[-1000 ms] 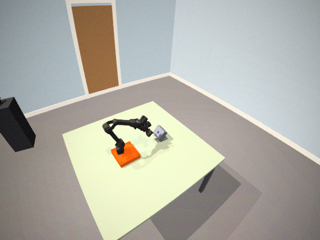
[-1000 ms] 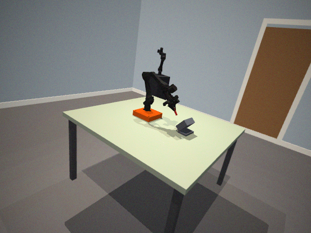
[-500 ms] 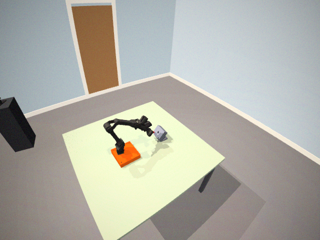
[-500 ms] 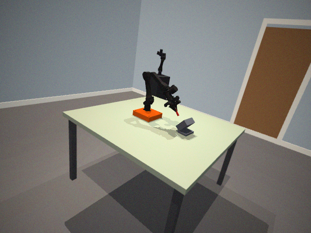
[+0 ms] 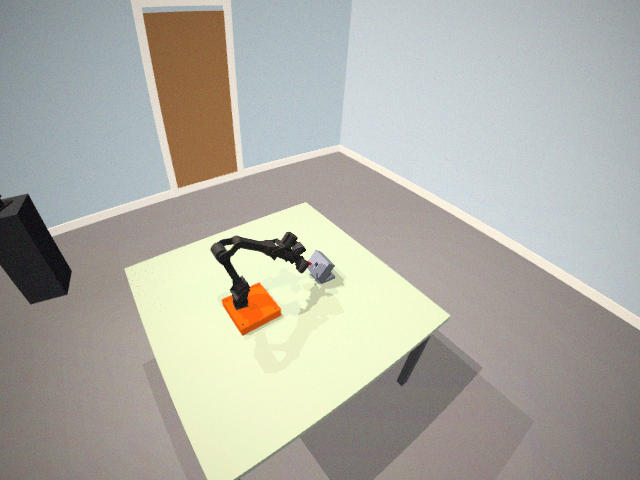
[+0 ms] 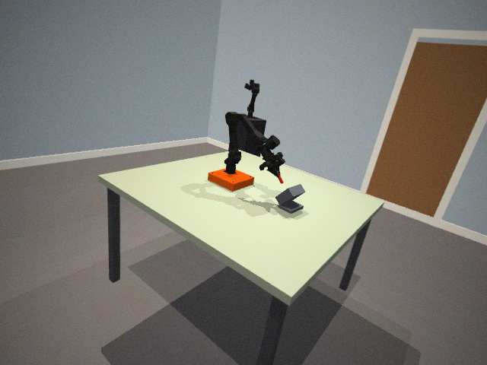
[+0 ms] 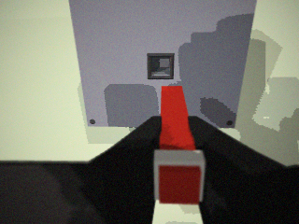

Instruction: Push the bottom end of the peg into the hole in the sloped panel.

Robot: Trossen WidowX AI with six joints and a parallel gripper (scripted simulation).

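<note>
Now: gripper tip 9 cm short of the grey sloped panel, 2 cm to the right of it and 7 cm above it. Round my gripper tip: red square peg 1 cm behind, 1 cm above.
</note>
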